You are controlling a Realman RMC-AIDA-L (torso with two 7-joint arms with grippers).
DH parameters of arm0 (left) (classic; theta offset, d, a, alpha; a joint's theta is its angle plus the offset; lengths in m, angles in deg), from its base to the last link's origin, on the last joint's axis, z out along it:
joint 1: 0 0.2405 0 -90
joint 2: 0 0 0 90
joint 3: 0 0.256 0 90
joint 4: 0 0 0 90
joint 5: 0 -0.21 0 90
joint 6: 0 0 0 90
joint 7: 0 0.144 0 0
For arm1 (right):
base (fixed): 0 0 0 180
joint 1: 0 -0.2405 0 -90
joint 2: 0 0 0 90
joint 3: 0 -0.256 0 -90
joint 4: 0 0 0 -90
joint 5: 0 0.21 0 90
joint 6: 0 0 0 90
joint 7: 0 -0.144 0 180
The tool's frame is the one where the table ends.
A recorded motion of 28 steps. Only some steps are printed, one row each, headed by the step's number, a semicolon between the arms.
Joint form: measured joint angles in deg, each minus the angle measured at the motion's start. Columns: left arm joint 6, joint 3, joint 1, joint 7, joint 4, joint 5, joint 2; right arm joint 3, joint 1, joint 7, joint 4, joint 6, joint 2, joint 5.
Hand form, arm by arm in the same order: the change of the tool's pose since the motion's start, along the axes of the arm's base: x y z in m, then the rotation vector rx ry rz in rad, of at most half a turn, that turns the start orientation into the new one. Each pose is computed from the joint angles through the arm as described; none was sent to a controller.
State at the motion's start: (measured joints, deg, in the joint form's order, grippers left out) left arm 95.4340 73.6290 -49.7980 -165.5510 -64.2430 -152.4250 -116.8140; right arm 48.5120 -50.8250 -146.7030 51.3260 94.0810 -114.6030 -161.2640
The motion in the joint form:
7: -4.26 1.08 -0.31 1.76 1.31 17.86 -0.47; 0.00 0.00 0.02 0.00 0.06 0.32 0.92
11: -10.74 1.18 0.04 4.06 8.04 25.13 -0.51; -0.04 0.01 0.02 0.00 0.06 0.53 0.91
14: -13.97 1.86 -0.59 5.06 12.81 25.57 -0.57; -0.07 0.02 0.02 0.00 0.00 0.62 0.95
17: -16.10 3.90 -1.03 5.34 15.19 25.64 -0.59; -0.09 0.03 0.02 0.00 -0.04 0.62 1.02
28: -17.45 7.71 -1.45 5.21 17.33 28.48 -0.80; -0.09 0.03 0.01 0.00 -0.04 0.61 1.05
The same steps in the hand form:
7: 0.0412 -0.0068 -0.0254 -0.0782 -0.3024 -0.0562; -0.0014 0.0010 0.0015 0.0039 0.0122 0.0033
11: 0.0368 -0.0022 -0.0417 -0.0609 -0.4345 -0.0121; -0.0009 0.0015 0.0032 0.0071 0.0102 0.0028
14: 0.0264 0.0008 -0.0525 -0.0503 -0.4317 0.0186; -0.0007 0.0018 0.0040 0.0096 0.0102 0.0030
17: 0.0208 0.0005 -0.0615 -0.0536 -0.4070 0.0224; -0.0007 0.0019 0.0039 0.0105 0.0115 0.0033
28: 0.0214 -0.0070 -0.0756 -0.0928 -0.4067 0.0335; -0.0008 0.0019 0.0038 0.0105 0.0122 0.0032

